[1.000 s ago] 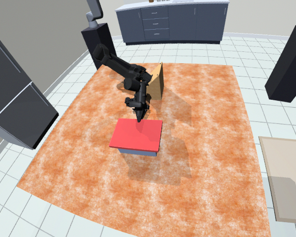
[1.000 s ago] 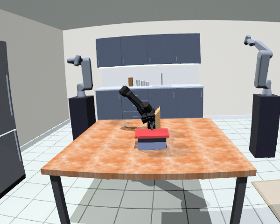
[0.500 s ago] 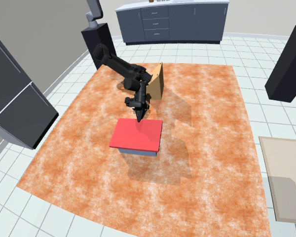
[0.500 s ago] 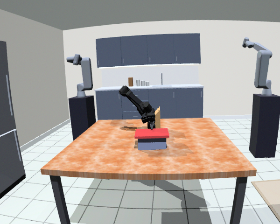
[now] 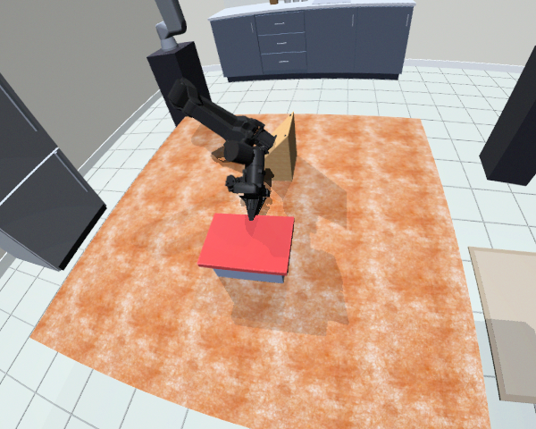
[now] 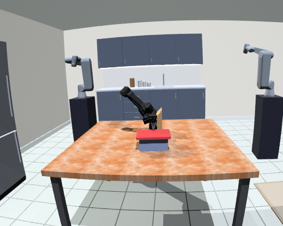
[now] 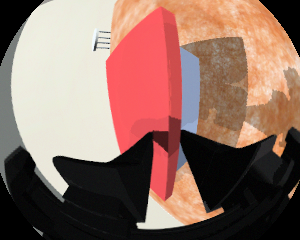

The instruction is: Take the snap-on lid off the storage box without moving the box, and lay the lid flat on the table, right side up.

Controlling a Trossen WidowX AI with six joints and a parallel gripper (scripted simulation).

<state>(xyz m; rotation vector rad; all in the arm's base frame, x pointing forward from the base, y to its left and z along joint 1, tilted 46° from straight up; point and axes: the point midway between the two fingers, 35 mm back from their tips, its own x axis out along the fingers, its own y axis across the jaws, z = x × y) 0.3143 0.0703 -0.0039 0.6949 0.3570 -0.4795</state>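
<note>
Right now my gripper tip is 70 mm short of the red lid and 10 mm to the right of it. The rest, counted from my gripper tip: storage box 70 mm ahead, 10 mm to the left, 50 mm below.
</note>
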